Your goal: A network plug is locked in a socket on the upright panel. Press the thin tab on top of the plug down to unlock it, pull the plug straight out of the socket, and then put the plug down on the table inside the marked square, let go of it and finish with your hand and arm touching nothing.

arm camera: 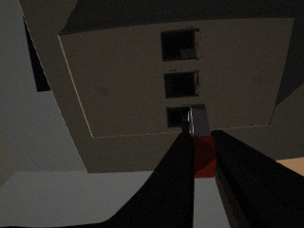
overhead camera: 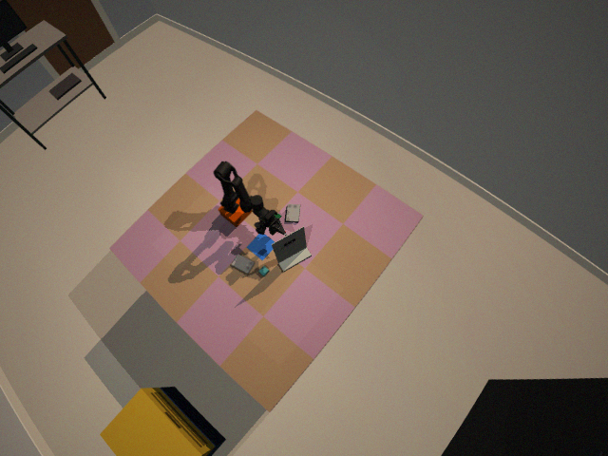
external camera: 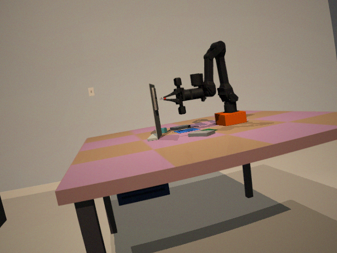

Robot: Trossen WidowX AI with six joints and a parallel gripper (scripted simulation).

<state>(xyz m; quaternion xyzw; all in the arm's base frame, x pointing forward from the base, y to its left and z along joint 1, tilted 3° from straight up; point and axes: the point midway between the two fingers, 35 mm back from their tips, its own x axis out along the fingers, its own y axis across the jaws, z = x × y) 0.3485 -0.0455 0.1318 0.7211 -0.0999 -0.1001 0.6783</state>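
Now: gripper tip 14 cm past the blue marked square, 5 cm to the left of it and 19 cm above it. The rest, counted from my gripper tip: red plug right at my gripper tip; then teal block 5 cm behind, 17 cm to the right, 18 cm below; then grey panel 5 cm ahead, 3 cm to the right, 7 cm below.
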